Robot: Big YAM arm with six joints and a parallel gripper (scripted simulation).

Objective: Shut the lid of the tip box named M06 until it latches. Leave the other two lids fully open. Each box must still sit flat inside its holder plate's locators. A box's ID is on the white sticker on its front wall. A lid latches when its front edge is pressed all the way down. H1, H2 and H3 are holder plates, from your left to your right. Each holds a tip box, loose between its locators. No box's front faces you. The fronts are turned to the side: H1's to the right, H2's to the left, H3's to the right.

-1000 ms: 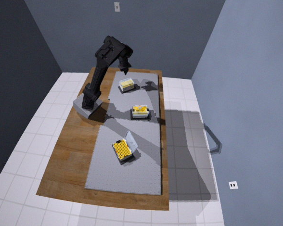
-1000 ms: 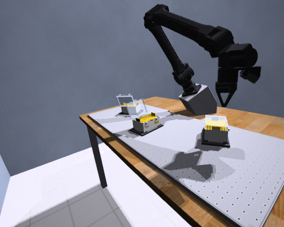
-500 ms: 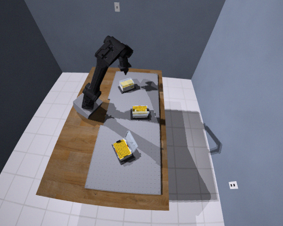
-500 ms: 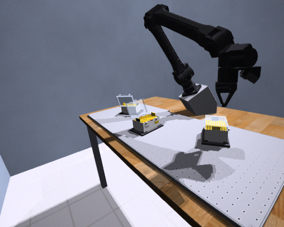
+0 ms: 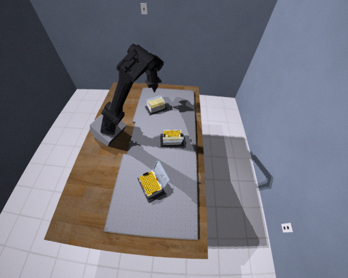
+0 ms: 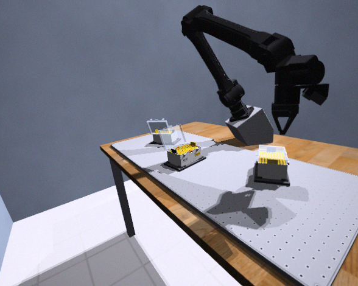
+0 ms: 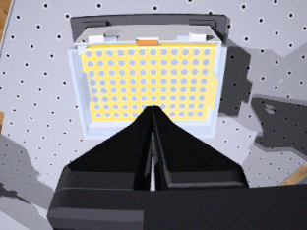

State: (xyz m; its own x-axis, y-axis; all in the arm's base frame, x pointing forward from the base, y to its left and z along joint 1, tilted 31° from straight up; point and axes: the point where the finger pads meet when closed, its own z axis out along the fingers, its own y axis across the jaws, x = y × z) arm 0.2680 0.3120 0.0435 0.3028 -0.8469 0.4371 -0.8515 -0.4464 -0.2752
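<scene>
Now: hand 80 mm above the lid, 30 mm to the left of it and 10 mm short of it. Also, from my hand: yellow tip rack: 90 mm below, 30 mm to the right, 10 mm ahead.
</scene>
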